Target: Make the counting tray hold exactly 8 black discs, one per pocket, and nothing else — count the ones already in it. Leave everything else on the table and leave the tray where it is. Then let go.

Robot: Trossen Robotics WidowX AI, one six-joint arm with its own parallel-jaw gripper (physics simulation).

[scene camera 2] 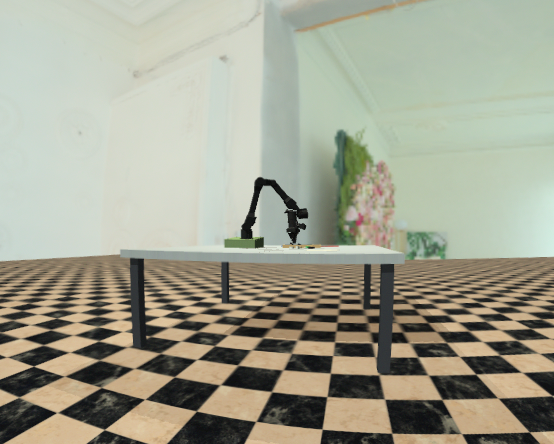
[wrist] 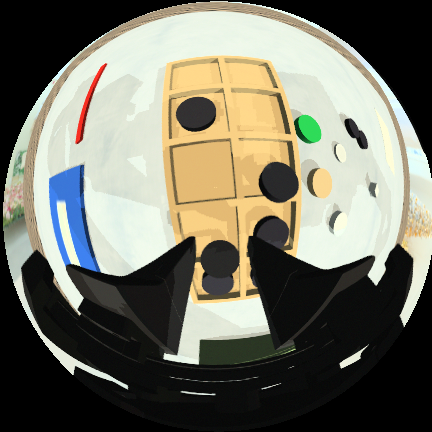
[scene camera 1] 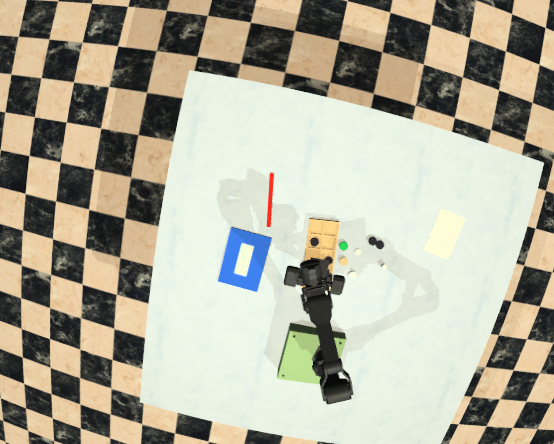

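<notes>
The tan counting tray [scene camera 1: 324,229] [wrist: 201,173] lies in front of the arm. In the wrist view black discs lie in it: one in a far-left pocket [wrist: 196,113] [scene camera 1: 314,241], and two on the right side [wrist: 278,181] [wrist: 271,231]. My gripper [wrist: 221,241] [scene camera 1: 315,266] [scene camera 2: 293,241] is open over the tray's near end. A black disc [wrist: 219,257] lies between the open fingers in the near-left pocket. A dark round shape shows just below it; I cannot tell whether it is a disc or a shadow. Two loose black discs [scene camera 1: 372,240] [scene camera 1: 379,244] [wrist: 351,125] lie on the table to the right.
Beside the tray lie a green disc [scene camera 1: 343,246] [wrist: 307,128], a tan disc [scene camera 1: 343,261] [wrist: 320,182], two white discs [scene camera 1: 357,252] [scene camera 1: 353,274] and a small grey piece [scene camera 1: 383,264]. A blue mat [scene camera 1: 228,264], a red stick [scene camera 1: 270,200] and a cream card [scene camera 1: 444,233] lie further off.
</notes>
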